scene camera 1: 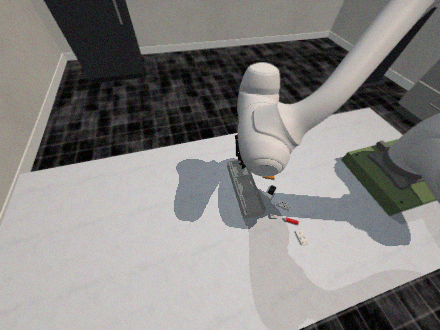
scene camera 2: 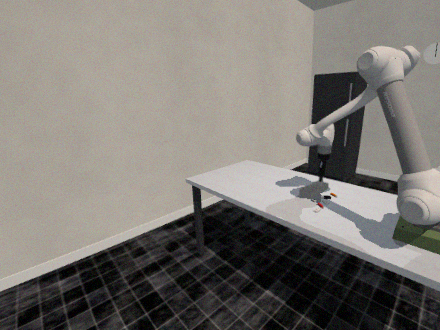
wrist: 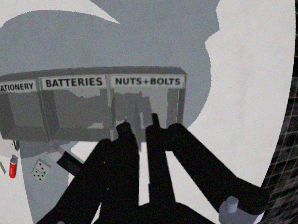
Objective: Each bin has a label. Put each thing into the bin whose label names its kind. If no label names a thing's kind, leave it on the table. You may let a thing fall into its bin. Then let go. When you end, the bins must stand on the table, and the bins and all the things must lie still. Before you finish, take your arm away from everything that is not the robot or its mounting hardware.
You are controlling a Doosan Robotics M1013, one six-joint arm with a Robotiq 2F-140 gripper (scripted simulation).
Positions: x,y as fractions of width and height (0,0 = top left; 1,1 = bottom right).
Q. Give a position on a grey bin tray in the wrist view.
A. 0.28,0.52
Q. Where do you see a grey bin tray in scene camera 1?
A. At 0.57,0.60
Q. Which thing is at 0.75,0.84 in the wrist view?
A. My gripper.
